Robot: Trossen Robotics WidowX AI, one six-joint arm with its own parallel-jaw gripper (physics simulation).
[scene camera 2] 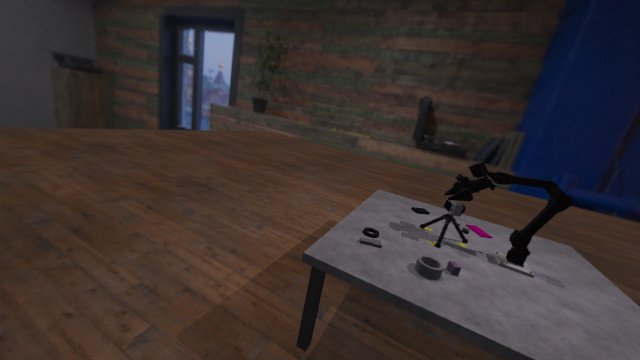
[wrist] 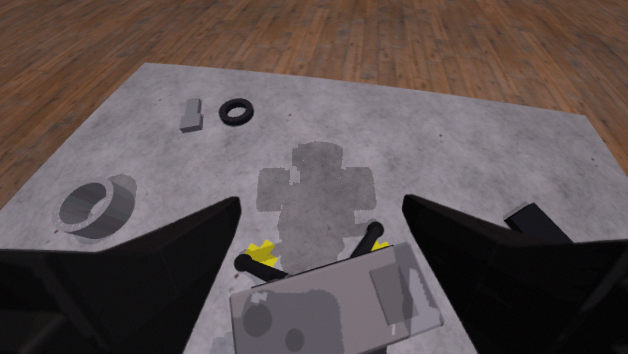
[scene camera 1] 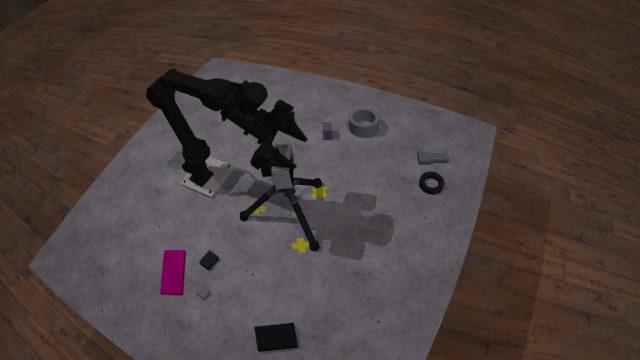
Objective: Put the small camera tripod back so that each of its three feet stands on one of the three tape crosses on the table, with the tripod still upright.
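Frame: origin at the arm's base, x right, y ahead, z up, level; metres.
Where they show: gripper, between the fingertips: (scene camera 2: 446, 196) (wrist: 322, 203) (scene camera 1: 301, 153); arm's base, origin of its link: (scene camera 2: 514, 261) (scene camera 1: 201, 176).
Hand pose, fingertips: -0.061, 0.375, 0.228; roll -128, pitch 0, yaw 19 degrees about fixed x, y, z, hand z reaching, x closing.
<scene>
Things, the pixels of their top centre, and the offset from my fingertips, as dx, dy, dz. "*": a spot on its surface instead.
- yellow cross, centre of its top: (wrist: 261, 255) (scene camera 1: 319, 191) -0.088, -0.023, -0.241
- second cross, a spot on its surface: (scene camera 1: 257, 208) * +0.083, -0.109, -0.191
- third cross, centre of its top: (scene camera 1: 301, 245) +0.094, +0.039, -0.241
- grey ring-shaped holder, centre of its top: (wrist: 83, 202) (scene camera 1: 364, 117) (scene camera 2: 430, 262) -0.399, -0.047, -0.193
- purple block, centre of its top: (scene camera 1: 327, 126) (scene camera 2: 454, 264) -0.305, -0.131, -0.201
- black ring, centre of its top: (wrist: 235, 109) (scene camera 1: 432, 181) (scene camera 2: 371, 231) -0.284, +0.258, -0.226
- grey piece, centre of its top: (wrist: 191, 112) (scene camera 1: 433, 156) (scene camera 2: 370, 240) -0.384, +0.219, -0.226
- magenta slab, centre of its top: (scene camera 1: 172, 271) (scene camera 2: 478, 230) +0.384, -0.214, -0.233
- black slab, centre of its top: (scene camera 1: 275, 336) (wrist: 545, 234) (scene camera 2: 420, 209) +0.371, +0.150, -0.226
The tripod (scene camera 1: 303, 218) (scene camera 2: 443, 231) stands upright with a grey camera (scene camera 1: 282, 178) (scene camera 2: 454, 207) (wrist: 355, 287) on top. In scene camera 1, its upper right foot (scene camera 1: 317, 183) is at the upper edge of one yellow cross (scene camera 1: 319, 192) (wrist: 262, 253). Its left foot (scene camera 1: 244, 216) lies left of the second cross (scene camera 1: 258, 209). Its lower foot (scene camera 1: 314, 245) is at the right edge of the third cross (scene camera 1: 300, 245). My gripper (scene camera 1: 300, 152) (scene camera 2: 448, 197) (wrist: 322, 203) is open and empty above the camera, which shows low between the fingers in the wrist view. The second cross does not show there.
A grey ring-shaped holder (scene camera 1: 364, 124) (wrist: 89, 210) and a purple block (scene camera 1: 327, 131) stand behind the tripod. A black ring (scene camera 1: 424, 190) and a grey piece (scene camera 1: 425, 158) lie right. A magenta slab (scene camera 1: 173, 272), small blocks (scene camera 1: 209, 260) (scene camera 1: 203, 293) and a black slab (scene camera 1: 276, 337) lie in front.
</scene>
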